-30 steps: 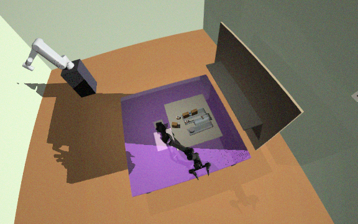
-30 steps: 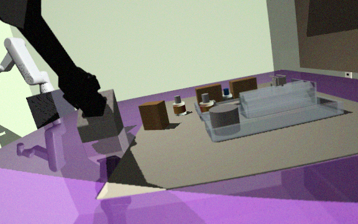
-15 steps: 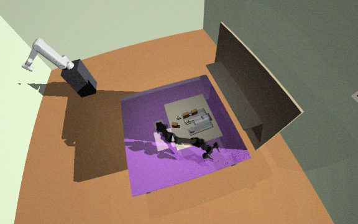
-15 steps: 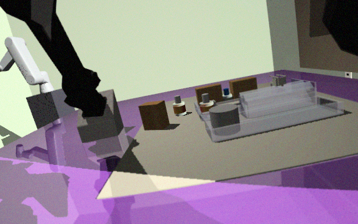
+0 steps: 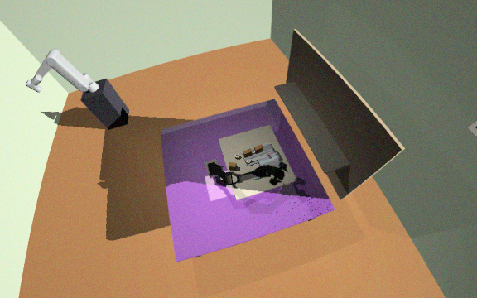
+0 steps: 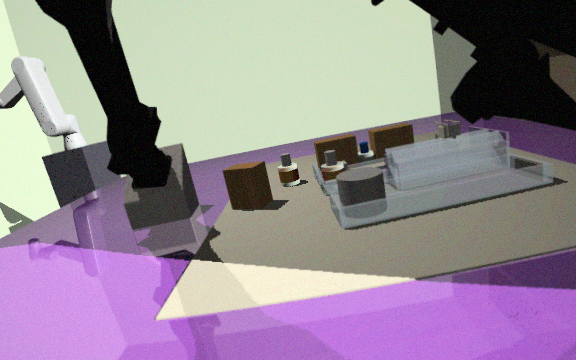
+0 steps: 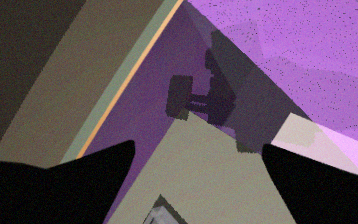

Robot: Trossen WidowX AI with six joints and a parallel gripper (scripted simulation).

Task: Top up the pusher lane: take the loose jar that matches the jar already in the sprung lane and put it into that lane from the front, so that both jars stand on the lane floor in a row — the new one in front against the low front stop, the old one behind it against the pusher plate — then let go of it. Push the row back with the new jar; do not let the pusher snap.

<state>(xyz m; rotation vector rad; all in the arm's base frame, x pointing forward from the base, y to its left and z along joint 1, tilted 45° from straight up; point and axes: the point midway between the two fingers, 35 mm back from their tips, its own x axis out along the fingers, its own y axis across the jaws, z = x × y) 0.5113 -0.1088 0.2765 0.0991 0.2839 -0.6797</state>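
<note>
Now: the grey mat 29 cm to the left of my gripper tip, 15 cm behind it and 12 cm below it. Round my gripper tip: clear lane rack (25 cm to the left, 10 cm below, 8 cm behind); then grey cylinder (20 cm behind, 14 cm to the left, 9 cm below); then brown box (37 cm behind, 25 cm to the left, 9 cm below).
</note>
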